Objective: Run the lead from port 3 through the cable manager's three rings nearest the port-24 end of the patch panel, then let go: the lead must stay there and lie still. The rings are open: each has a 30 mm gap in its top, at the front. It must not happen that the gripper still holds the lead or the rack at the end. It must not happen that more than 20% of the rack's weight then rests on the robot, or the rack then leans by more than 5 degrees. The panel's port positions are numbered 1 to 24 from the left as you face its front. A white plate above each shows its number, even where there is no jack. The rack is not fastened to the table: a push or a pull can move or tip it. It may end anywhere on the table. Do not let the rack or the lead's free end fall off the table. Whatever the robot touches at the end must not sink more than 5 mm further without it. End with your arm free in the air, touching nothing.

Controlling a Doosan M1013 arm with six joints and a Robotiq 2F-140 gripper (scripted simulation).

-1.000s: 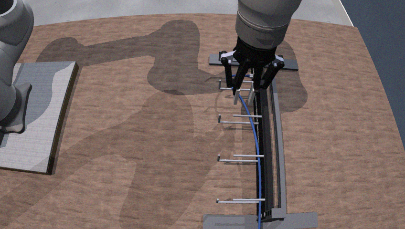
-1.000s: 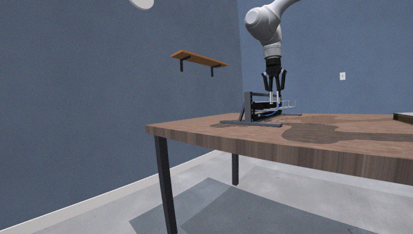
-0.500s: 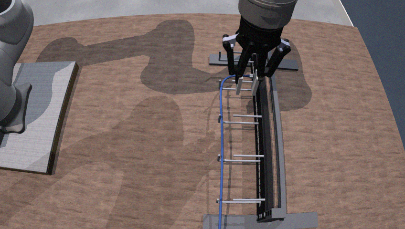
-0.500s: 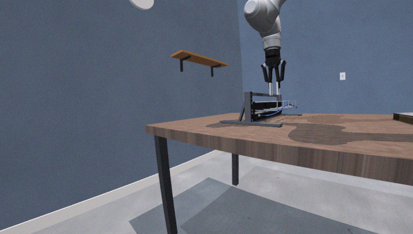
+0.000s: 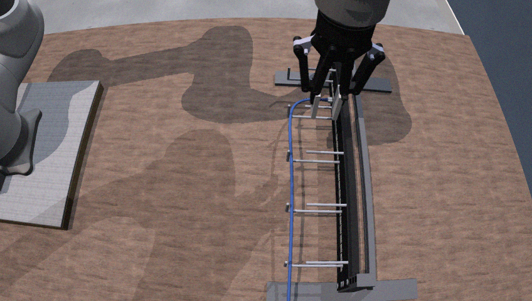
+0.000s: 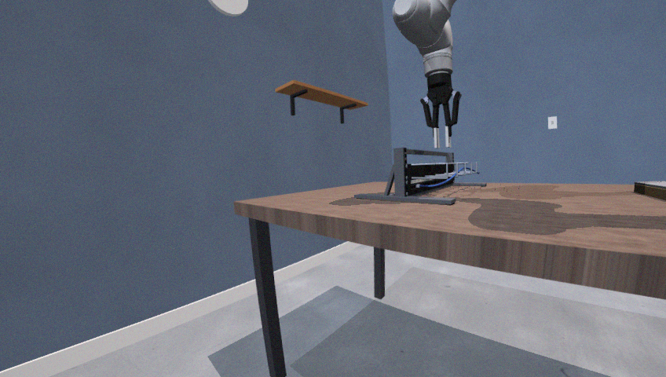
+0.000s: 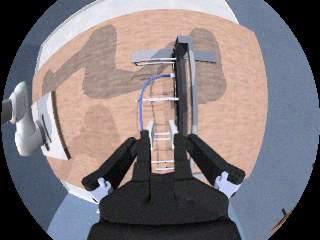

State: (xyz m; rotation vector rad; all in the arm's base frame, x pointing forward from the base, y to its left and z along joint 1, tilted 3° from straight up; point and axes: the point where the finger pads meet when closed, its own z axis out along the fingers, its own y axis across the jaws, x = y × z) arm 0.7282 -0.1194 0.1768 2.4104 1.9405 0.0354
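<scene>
The rack lies 5 cm ahead of my hand, 6 cm to the right of it and 11 cm below it.
</scene>
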